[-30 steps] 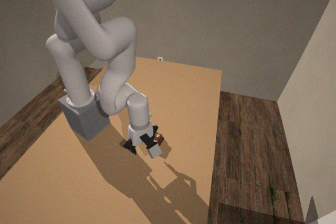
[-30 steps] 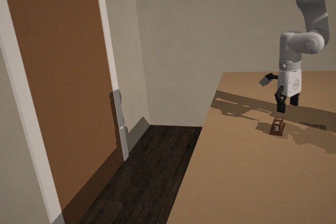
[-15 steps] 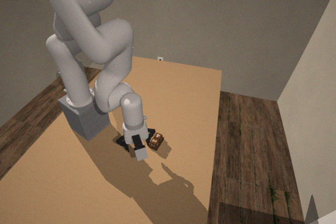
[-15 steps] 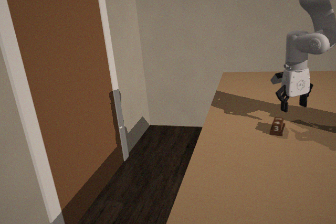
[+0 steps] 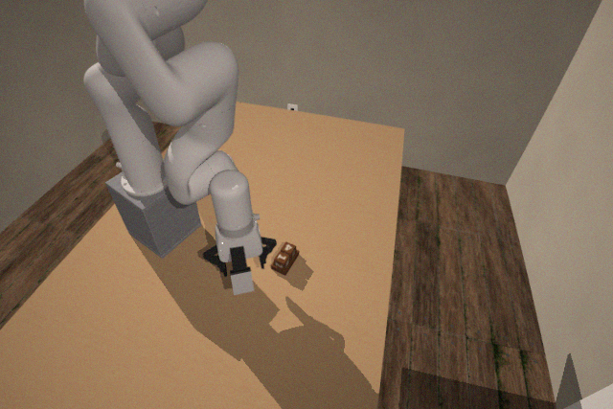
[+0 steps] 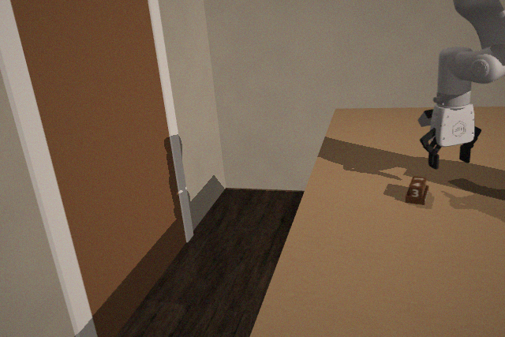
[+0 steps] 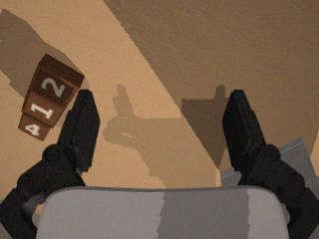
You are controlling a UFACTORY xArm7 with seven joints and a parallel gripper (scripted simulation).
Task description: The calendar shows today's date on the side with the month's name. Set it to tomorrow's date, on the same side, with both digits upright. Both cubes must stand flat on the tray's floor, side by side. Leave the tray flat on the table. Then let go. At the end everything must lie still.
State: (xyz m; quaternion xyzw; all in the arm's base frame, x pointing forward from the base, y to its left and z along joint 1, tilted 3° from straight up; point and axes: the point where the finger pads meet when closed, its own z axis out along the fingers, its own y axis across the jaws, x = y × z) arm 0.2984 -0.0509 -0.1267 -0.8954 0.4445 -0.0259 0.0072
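Right now my hand is 80 mm to the right of the digit cube, 70 mm short of it and 40 mm above it. Round my hand: brown calendar tray 90 mm to the left, 70 mm ahead, 60 mm below.
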